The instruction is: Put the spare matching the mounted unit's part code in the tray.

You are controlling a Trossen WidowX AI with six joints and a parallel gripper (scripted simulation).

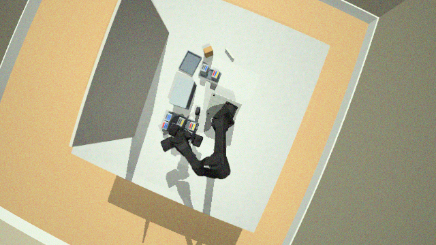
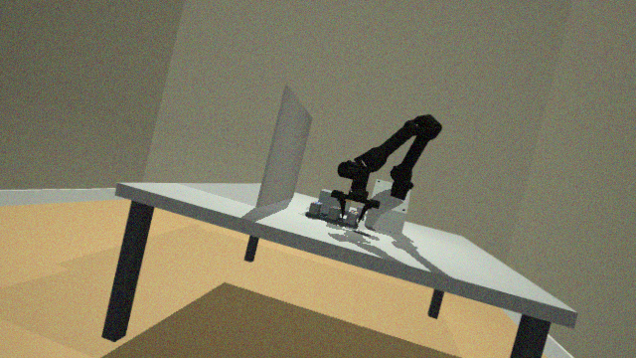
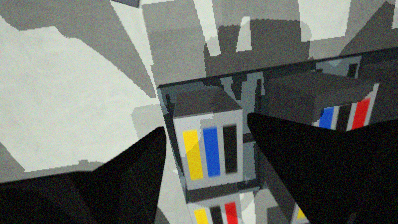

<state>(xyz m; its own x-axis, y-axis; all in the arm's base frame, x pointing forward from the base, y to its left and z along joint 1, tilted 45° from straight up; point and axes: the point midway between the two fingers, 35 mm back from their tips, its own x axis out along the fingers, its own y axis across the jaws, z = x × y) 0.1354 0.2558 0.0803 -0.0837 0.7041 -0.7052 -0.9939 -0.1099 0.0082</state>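
My gripper tip is now 200 mm short of the flat grey-blue tray, 400 mm to the left of it and 20 mm above it. From my gripper tip the other things lie so: tall grey panel (370 mm ahead, 170 mm to the right, 200 mm above); mounted unit (130 mm ahead, 200 mm to the right, 30 mm above); black cylinder (20 mm ahead, 150 mm to the right).
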